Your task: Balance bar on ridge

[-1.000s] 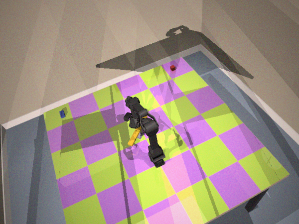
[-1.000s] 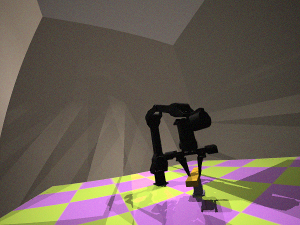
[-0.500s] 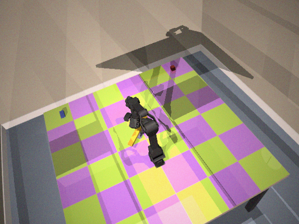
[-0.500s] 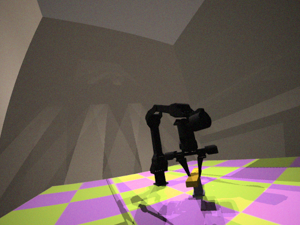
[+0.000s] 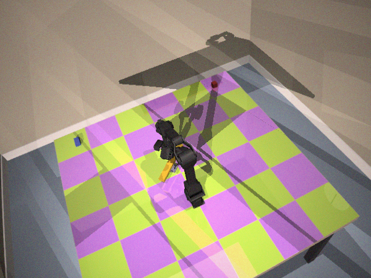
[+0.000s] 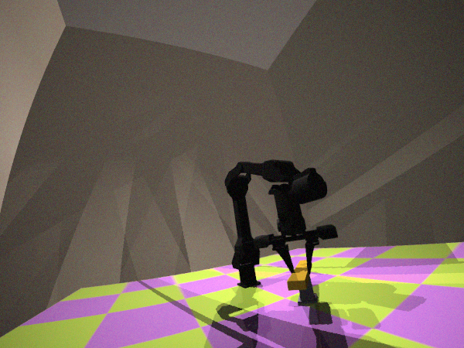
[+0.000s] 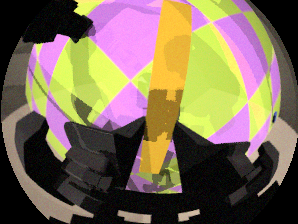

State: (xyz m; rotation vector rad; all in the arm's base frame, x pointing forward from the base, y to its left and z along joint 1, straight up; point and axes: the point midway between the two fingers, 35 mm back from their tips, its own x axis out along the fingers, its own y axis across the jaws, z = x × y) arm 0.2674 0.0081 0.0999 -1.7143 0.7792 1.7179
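The orange bar is 20 mm behind my gripper tip and 20 mm to the left of it. Also, from my gripper tip: small blue block (470 mm ahead, 490 mm to the left, 60 mm below); then small red cube (470 mm ahead, 510 mm to the right, 50 mm below).
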